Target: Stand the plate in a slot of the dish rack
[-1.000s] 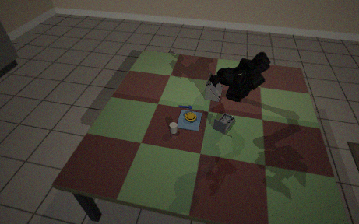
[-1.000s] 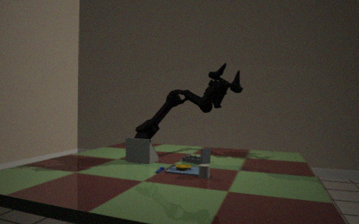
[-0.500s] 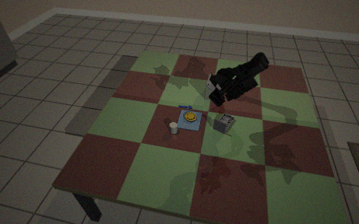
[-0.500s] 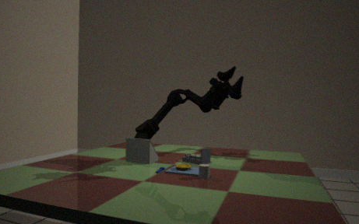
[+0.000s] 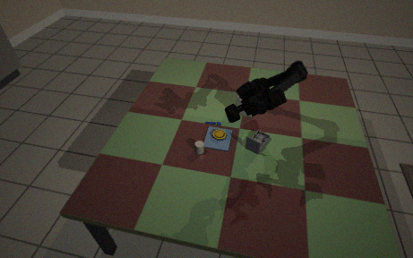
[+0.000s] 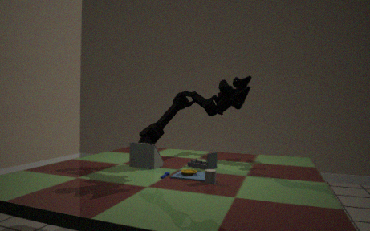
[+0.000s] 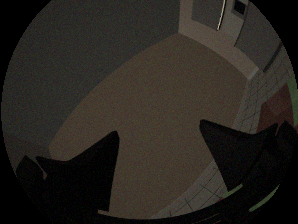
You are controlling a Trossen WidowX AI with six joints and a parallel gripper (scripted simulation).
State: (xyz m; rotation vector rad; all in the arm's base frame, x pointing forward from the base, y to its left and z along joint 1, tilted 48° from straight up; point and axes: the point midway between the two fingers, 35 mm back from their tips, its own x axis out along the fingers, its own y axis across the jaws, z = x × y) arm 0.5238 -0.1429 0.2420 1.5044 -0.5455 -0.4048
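The yellow plate is 230 mm behind my gripper tip, 130 mm to the right of it and 400 mm below it. Round my gripper tip: blue mat (220 mm behind, 130 mm to the right, 420 mm below); then white cup (110 mm behind, 190 mm to the right, 390 mm below); then grey dish rack (260 mm behind, 70 mm to the left, 400 mm below).
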